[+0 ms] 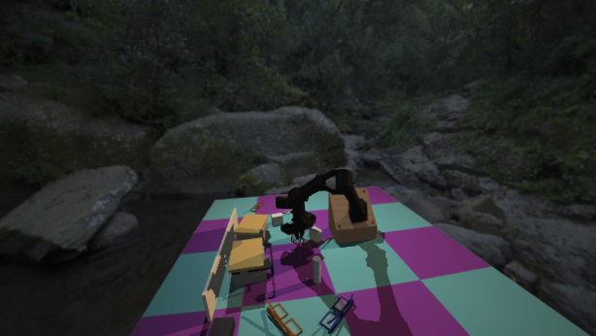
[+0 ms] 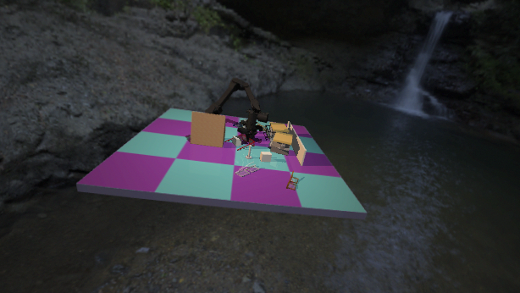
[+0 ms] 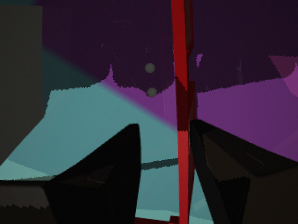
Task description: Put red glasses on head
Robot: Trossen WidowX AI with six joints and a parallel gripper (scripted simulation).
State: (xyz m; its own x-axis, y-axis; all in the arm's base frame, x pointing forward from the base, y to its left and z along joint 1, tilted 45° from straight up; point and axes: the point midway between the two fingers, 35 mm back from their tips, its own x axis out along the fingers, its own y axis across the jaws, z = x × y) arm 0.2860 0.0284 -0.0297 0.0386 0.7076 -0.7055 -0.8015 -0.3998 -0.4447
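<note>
Now: the red glasses 6 cm behind my gripper tip, 2 cm to the right of it and 1 cm below it. The rest, counted from my gripper tip: tall pale board: 34 cm ahead, 5 cm to the left, 3 cm above.
</note>
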